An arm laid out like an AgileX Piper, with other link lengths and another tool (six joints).
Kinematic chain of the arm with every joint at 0, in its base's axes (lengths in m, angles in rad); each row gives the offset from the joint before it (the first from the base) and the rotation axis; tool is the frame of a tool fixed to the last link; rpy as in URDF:
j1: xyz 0 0 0.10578 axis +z
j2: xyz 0 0 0 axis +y
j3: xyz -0.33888 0 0.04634 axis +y
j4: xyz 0.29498 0 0.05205 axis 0.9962 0 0.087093
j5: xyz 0 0 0 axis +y
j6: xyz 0.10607 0 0.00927 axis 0.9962 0 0.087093
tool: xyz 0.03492 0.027 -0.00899 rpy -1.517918 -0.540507 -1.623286
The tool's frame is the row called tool.
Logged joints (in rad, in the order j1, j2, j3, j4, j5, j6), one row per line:
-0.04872, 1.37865, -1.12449, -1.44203, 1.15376, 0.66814
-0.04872, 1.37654, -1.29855, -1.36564, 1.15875, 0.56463
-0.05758, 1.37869, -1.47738, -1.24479, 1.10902, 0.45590
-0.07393, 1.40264, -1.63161, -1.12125, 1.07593, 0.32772
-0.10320, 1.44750, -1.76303, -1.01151, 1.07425, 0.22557
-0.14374, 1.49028, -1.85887, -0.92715, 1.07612, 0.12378
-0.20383, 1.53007, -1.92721, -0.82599, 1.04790, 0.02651
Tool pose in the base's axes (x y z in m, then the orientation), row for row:
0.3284, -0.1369, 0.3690, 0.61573, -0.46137, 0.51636, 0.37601
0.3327, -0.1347, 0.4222, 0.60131, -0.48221, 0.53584, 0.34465
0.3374, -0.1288, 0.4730, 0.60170, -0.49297, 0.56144, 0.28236
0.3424, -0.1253, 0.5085, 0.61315, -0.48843, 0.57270, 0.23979
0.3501, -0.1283, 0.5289, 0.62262, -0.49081, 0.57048, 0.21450
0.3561, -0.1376, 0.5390, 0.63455, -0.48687, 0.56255, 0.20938
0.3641, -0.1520, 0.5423, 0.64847, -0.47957, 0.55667, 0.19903
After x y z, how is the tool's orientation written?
As a quaternion, x y z w.
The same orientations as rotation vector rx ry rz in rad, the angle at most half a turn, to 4 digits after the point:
1.5753, -1.1804, 1.3210
1.5616, -1.2523, 1.3916
1.6114, -1.3202, 1.5036
1.6783, -1.3369, 1.5676
1.7270, -1.3614, 1.5824
1.7649, -1.3542, 1.5647
1.8137, -1.3413, 1.5569

